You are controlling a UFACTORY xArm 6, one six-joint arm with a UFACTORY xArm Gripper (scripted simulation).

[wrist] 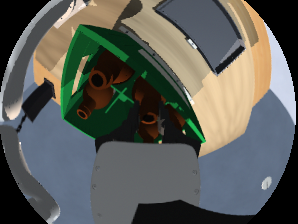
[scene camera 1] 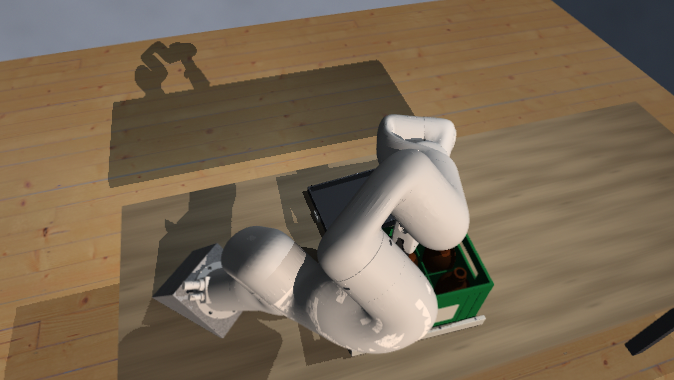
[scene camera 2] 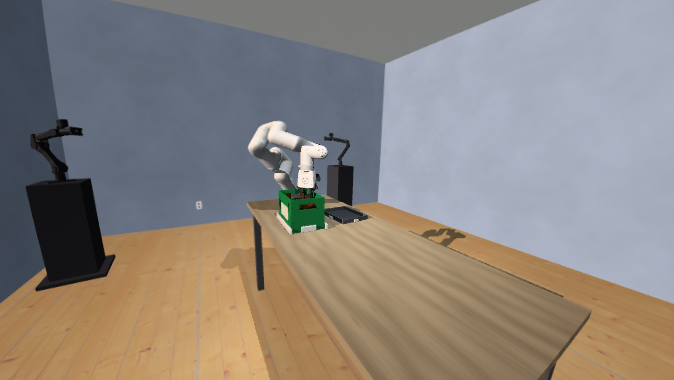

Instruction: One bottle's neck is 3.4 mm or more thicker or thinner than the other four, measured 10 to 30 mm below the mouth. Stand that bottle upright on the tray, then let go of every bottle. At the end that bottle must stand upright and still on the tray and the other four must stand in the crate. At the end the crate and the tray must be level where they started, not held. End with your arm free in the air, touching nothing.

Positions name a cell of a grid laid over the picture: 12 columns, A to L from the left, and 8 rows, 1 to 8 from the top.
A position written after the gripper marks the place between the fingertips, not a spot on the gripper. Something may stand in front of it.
Note:
In view: the gripper (wrist: G4), a dark tray (scene camera 1: F5) and a green crate (scene camera 1: I7).
The green crate shows as well in the wrist view (wrist: E5) and in scene camera 2 (scene camera 2: F5).

